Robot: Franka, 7 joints.
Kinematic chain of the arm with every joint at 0, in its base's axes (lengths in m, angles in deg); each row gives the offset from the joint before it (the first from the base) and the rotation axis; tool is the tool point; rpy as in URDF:
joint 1: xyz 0 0 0.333 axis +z
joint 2: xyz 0 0 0 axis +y
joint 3: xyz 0 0 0.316 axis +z
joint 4: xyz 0.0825 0 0 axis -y
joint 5: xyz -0.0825 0 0.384 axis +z
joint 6: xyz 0 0 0 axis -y
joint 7: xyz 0.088 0 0 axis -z
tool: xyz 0 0 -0.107 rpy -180 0 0
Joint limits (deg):
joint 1: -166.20..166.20
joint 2: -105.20..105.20
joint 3: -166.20..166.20
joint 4: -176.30..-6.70
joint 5: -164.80..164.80
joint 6: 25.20..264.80
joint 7: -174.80..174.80
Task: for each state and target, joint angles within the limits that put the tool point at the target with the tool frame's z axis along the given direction. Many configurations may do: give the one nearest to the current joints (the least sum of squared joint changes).
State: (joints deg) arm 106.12 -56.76 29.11 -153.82 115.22 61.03 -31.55
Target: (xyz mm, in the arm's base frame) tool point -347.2 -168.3 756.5 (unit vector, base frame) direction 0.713 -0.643 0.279
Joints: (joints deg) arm 129.76 -28.92 41.45 -116.00 135.42 30.73 -31.55
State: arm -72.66 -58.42 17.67 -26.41 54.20 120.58 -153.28
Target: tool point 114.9 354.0 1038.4 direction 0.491 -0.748 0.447
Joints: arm -96.32 -61.97 4.61 -50.48 32.81 109.52 -153.28
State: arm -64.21 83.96 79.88 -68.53 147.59 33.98 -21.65
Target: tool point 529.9 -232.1 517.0 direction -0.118 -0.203 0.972
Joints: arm -89.81 53.10 79.64 -116.03 132.28 57.45 -21.65
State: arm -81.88 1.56 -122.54 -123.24 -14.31 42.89 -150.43
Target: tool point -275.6 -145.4 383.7 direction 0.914 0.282 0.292
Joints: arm -50.57 -12.12 -106.49 -131.36 17.03 30.25 -150.43
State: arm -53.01 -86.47 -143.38 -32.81 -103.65 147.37 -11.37
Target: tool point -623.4 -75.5 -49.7 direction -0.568 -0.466 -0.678
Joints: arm -40.31 -99.96 -131.90 -75.64 -111.49 180.16 -11.37
